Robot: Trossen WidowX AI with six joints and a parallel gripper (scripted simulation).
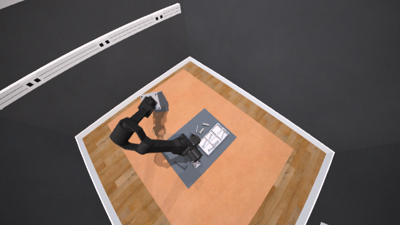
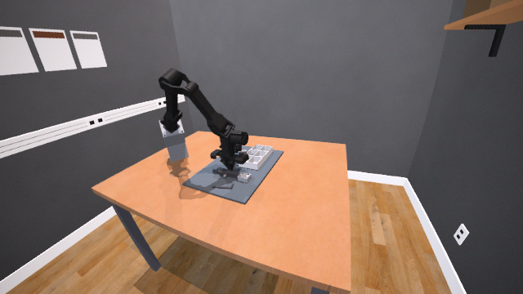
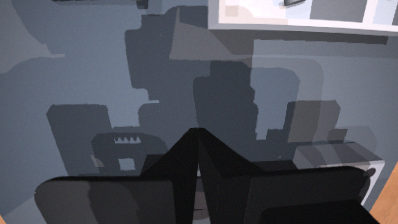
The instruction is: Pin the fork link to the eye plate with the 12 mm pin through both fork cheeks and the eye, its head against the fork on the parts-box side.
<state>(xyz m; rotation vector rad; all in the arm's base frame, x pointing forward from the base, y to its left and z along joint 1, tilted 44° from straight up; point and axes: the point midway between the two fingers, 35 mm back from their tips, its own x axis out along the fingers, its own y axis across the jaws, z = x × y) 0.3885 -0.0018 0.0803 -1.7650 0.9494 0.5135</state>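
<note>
My gripper is now 1 cm short of the dark flat bar, 3 cm to the left of it and 3 cm above it. The rest, counted from my hand: dark fork link (3 cm behind, 3 cm to the right, 3 cm below); grey mat (1 cm ahead, 7 cm to the left, 4 cm below); thick headed pin (4 cm behind, 9 cm to the left, 3 cm below).
</note>
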